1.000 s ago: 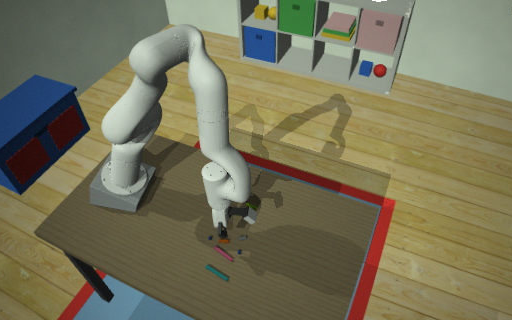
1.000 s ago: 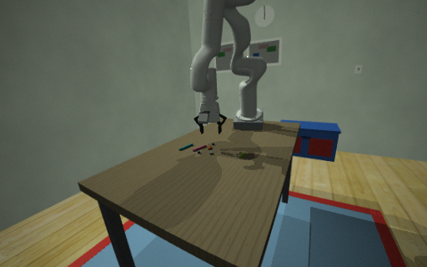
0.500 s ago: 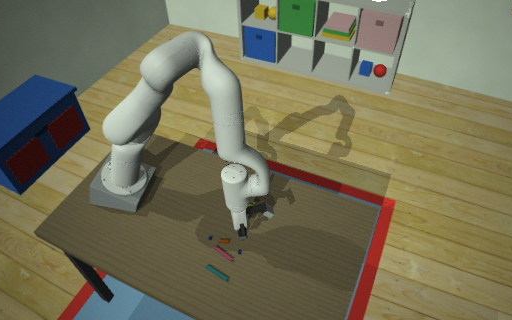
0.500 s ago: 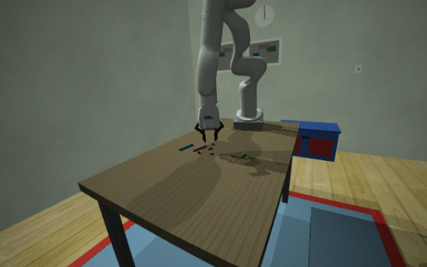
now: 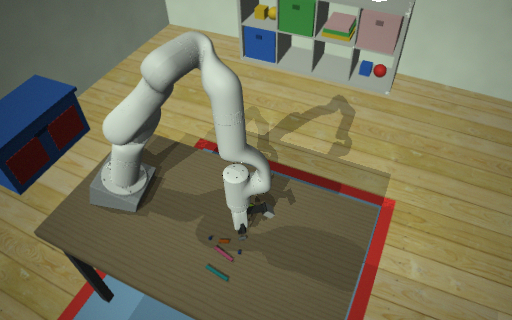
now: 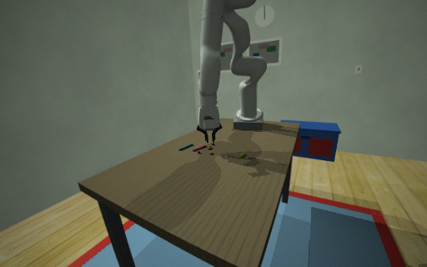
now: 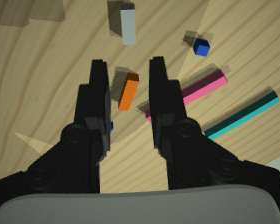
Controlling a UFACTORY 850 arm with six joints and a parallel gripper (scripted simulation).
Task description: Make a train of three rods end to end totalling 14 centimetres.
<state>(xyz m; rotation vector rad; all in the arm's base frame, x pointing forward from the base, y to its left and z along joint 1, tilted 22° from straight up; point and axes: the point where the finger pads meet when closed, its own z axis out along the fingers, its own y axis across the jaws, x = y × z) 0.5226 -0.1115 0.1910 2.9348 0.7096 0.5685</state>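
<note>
My hand is 80 mm above the grey rod. The rest, counted from my hand: pink rod 90 mm to the right, 80 mm below, 50 mm behind; orange rod 80 mm below, 70 mm behind, 30 mm to the right; lime rod 160 mm to the left, 80 mm below, 10 mm behind.
</note>
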